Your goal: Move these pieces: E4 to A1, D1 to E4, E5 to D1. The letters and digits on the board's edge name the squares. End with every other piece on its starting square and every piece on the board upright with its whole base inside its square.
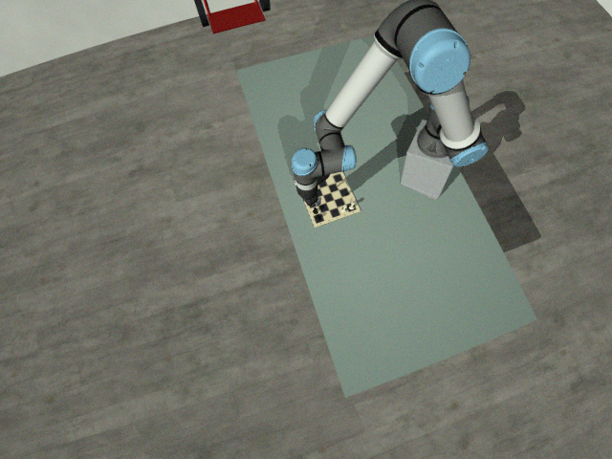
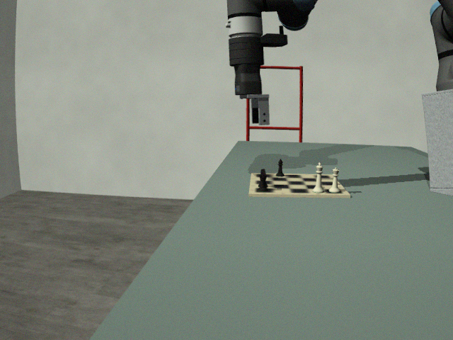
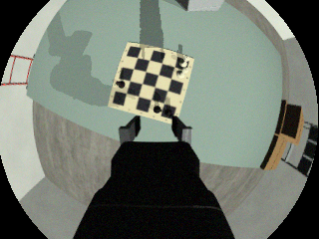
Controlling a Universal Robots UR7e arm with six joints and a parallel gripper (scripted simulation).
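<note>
Now: the dark piece 14 cm below my hand, 4 cm to the left of it and 1 cm behind it. From my hand the other things lie so: white king: 13 cm below, 13 cm behind, 3 cm to the left; then white queen: 17 cm behind, 13 cm below, 2 cm to the left; then chessboard: 16 cm below, 8 cm behind, 5 cm to the right.
</note>
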